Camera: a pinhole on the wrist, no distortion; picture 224 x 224 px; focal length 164.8 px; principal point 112.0 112.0 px. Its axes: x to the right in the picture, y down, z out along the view. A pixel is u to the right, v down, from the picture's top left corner.
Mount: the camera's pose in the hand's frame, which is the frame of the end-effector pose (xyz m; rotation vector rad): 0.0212 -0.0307 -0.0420 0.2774 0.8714 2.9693
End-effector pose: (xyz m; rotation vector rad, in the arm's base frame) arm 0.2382 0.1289 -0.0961 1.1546 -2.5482 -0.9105
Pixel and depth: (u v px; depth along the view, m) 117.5 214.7 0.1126
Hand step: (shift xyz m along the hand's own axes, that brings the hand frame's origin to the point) 0.0390 -0.0295 0.0895
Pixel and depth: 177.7 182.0 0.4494
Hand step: -0.0707 0.0629 0.4613
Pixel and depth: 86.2 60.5 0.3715
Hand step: 0.1434 0.2602 0.1932
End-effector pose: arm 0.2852 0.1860 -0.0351 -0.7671 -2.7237 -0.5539
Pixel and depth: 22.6 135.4 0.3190
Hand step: 0.2497 0.0867 0.2183
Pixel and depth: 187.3 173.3 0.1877
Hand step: -0.0281 0.0177 0.1646
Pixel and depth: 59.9 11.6 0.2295
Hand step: 0.1316 0.2033 0.0607
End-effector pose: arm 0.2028 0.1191 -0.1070 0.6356 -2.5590 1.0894
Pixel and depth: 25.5 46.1 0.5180
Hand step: 0.3785 0.3971 0.2309
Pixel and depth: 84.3 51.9 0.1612
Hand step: 0.0759 0.1024 0.0552
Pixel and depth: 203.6 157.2 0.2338
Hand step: -0.0634 0.0507 0.2068
